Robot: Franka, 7 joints.
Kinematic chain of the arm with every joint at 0, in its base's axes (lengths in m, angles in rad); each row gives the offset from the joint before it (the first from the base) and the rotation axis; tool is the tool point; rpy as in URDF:
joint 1: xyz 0 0 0.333 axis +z
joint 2: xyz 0 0 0 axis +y
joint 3: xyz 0 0 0.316 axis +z
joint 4: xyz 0.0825 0 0 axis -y
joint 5: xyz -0.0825 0 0.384 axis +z
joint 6: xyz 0 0 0 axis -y
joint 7: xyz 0.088 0 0 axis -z
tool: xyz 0 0 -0.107 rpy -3.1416 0 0
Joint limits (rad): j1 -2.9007..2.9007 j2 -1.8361..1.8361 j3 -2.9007..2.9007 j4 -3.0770..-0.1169 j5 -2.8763..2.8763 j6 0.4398..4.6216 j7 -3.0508..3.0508
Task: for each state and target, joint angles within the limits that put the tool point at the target. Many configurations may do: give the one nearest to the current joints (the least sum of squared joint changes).
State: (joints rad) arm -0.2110 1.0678 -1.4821 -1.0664 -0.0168 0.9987 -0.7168
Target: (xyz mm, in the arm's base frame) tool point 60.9 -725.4 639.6
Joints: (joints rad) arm -0.8678 1.0598 -1.5119 -0.7544 -0.0270 1.7430 -0.7168
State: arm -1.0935 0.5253 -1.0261 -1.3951 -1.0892 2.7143 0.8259
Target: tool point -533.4 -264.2 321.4
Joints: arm -1.5308 0.6360 -1.2430 -2.0924 -1.1089 2.5858 0.8259
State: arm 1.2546 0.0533 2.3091 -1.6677 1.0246 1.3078 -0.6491
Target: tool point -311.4 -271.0 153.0
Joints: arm 1.2208 -0.5719 2.4585 -2.2425 0.9232 1.3528 -0.6491
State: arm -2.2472 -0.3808 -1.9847 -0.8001 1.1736 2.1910 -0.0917
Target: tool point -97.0 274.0 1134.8
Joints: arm -2.2273 -0.1051 -1.9308 -0.4759 1.1994 2.3153 -0.0917
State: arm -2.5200 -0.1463 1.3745 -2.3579 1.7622 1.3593 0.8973
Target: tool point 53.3 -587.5 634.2
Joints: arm -2.7272 0.0990 1.1289 -1.8143 1.9427 1.6009 0.8973
